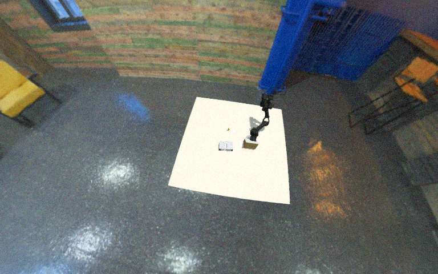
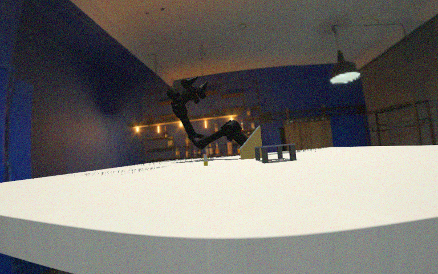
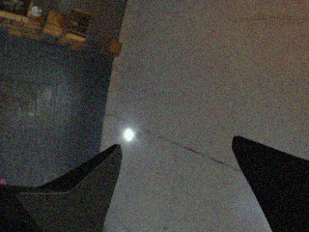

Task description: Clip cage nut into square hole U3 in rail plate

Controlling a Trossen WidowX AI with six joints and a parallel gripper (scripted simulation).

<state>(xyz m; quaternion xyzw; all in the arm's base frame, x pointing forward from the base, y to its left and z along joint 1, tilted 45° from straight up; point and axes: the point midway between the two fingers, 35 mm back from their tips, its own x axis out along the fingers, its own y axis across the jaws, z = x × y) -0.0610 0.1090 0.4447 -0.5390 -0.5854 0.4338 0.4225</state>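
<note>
My gripper tip is 390 mm short of the yellow cage nut, 30 mm to the right of it and 460 mm above it.
</note>
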